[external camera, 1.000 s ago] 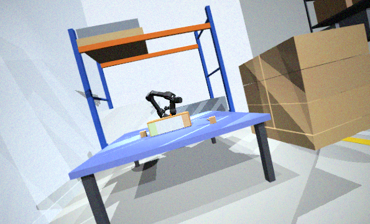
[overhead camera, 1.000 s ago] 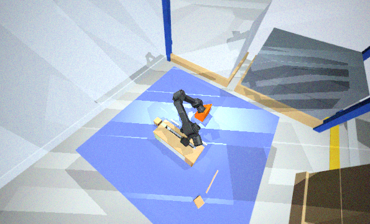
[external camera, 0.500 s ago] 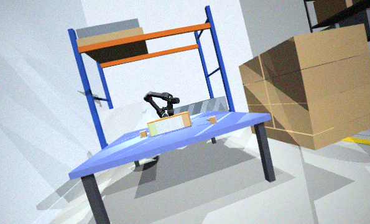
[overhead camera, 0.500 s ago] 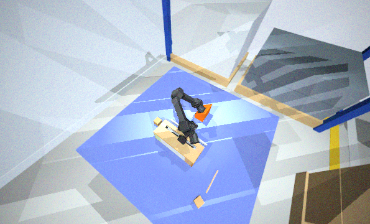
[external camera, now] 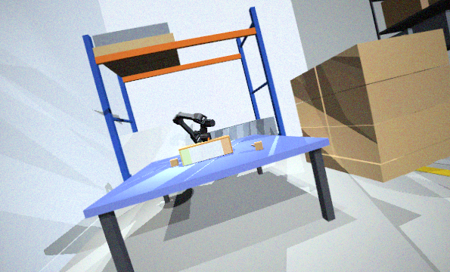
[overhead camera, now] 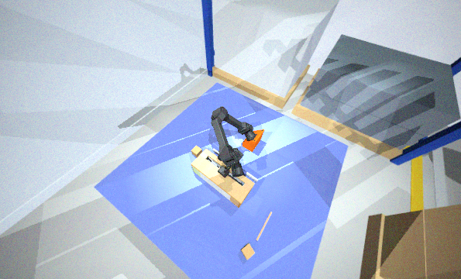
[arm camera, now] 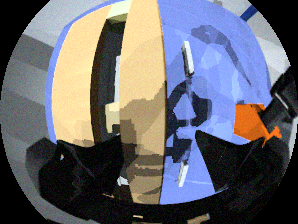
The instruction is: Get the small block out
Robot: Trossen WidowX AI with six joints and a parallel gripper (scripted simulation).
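Now: the tan box 4 cm ahead of my gripper tip and 2 cm below it. From my gripper tip the other things lie so: thin tan stick (16 cm ahead, 36 cm to the left, 8 cm below).
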